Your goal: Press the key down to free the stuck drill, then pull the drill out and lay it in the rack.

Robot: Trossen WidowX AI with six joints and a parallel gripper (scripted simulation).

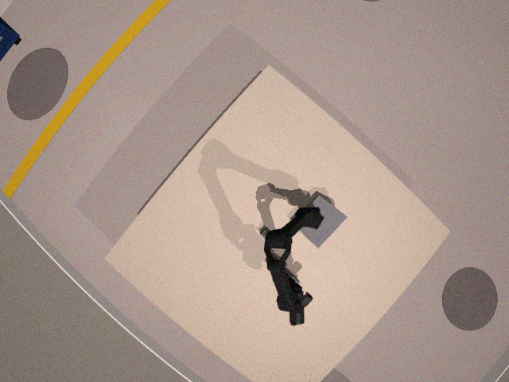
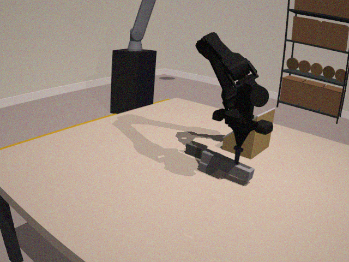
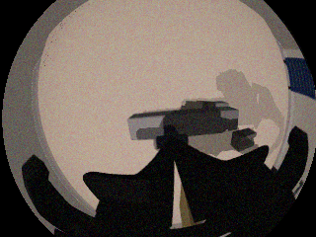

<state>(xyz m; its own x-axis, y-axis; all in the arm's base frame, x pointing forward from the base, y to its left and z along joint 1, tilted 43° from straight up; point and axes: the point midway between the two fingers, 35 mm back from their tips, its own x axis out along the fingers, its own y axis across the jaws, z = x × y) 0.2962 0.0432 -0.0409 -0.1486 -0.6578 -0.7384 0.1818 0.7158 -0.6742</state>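
Now: the key 3 cm below my gripper tip. The rest, counted from my gripper tip: drill 2 cm behind, 6 cm to the right, 7 cm below; then housing block 1 cm behind, 4 cm to the right, 8 cm below; then rack 11 cm behind, 19 cm to the right, 10 cm below.
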